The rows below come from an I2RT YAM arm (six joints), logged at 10 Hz.
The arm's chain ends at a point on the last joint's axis. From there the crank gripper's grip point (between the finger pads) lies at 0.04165 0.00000 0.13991 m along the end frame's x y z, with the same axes.
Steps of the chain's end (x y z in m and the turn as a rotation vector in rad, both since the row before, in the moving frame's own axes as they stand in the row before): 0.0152, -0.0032, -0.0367, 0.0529, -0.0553, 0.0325; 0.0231, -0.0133, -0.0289, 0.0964, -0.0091, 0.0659; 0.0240, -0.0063, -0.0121, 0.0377, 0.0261, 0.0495; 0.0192, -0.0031, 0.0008, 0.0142, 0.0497, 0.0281; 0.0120, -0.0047, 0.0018, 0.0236, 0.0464, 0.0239; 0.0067, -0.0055, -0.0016, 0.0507, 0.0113, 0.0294; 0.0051, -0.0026, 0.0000, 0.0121, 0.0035, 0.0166; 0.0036, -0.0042, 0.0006, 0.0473, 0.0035, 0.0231
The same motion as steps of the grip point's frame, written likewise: 0.0075, -0.0094, -0.0348, 0.0529, -0.0553, 0.0325; 0.0222, -0.0241, -0.0290, 0.0964, -0.0091, 0.0659; 0.0277, -0.0094, -0.0133, 0.0377, 0.0261, 0.0495; 0.0261, -0.0038, -0.0014, 0.0142, 0.0497, 0.0281; 0.0185, -0.0069, -0.0003, 0.0236, 0.0464, 0.0239; 0.0084, -0.0113, -0.0022, 0.0507, 0.0113, 0.0294; 0.0056, -0.0036, -0.0002, 0.0121, 0.0035, 0.0166; 0.0042, -0.0098, 0.0003, 0.0473, 0.0035, 0.0231
